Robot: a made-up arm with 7 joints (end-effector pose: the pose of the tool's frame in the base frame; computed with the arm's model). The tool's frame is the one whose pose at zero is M. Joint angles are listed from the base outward.
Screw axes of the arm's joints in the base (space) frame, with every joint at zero. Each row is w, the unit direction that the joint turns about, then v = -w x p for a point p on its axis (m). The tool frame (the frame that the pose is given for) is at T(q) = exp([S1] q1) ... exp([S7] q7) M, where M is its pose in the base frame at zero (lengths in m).
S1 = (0, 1, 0, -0.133, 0, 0)
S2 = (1, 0, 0, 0, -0.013, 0.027)
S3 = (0, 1, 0, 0.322, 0, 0.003)
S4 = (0, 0, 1, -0.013, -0.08, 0)
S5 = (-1, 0, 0, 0, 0.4, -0.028)
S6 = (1, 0, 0, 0, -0.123, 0.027)
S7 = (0, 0, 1, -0.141, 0.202, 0)
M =
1 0 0 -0.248
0 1 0 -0.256
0 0 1 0.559
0 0 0 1
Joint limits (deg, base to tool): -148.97..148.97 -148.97..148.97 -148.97..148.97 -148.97..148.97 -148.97..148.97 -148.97..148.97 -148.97..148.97
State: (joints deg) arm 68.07 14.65 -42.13 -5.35 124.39 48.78 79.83
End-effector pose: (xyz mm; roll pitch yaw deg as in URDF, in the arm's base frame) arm -185.2 862.6 150.9 47.35 66.32 114.71
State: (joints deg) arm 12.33 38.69 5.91 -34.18 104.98 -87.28 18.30
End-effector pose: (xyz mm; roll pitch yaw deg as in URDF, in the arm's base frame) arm -222.7 1064.6 -613.5 178.94 37.59 -51.07
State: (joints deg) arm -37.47 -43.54 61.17 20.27 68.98 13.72 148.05
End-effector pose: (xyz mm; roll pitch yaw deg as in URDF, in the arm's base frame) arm 447.3 622.7 -97.2 84.17 9.01 156.68
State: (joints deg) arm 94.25 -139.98 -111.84 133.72 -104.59 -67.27 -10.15
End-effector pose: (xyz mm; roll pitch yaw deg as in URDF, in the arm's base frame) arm -696.1 -2.8 779.4 13.89 17.66 -99.76
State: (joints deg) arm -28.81 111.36 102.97 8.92 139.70 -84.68 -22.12
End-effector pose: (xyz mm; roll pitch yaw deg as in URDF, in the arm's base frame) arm -540.4 -91.5 -616.2 -177.59 -21.64 140.72
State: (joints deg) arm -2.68 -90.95 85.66 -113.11 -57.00 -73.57 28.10
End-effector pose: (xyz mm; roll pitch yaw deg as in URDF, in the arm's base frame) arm 813.2 -207.4 -343.1 -30.18 -79.30 -160.31
